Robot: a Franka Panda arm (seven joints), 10 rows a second.
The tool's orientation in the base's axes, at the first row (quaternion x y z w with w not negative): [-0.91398, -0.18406, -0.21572, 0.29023]
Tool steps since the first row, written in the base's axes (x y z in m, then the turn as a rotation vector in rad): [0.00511, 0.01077, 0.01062, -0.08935, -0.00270, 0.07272]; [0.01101, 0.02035, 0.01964, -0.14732, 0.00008, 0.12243]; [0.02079, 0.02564, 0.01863, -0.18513, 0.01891, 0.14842]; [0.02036, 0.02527, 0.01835, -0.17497, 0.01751, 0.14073]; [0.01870, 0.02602, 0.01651, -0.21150, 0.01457, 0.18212]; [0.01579, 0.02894, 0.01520, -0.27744, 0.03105, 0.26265]
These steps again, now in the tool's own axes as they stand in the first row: [0.01189, -0.01066, 0.00020, -0.03911, -0.07199, -0.08103]; [0.02338, -0.01932, 0.00107, -0.06225, -0.12330, -0.13271]; [0.03220, -0.01839, 0.00786, -0.07698, -0.16687, -0.15129]; [0.03162, -0.01818, 0.00772, -0.07260, -0.15764, -0.14355]; [0.02946, -0.01869, 0.00905, -0.08314, -0.19093, -0.18641]; [0.02698, -0.02167, 0.01097, -0.09463, -0.27029, -0.25478]
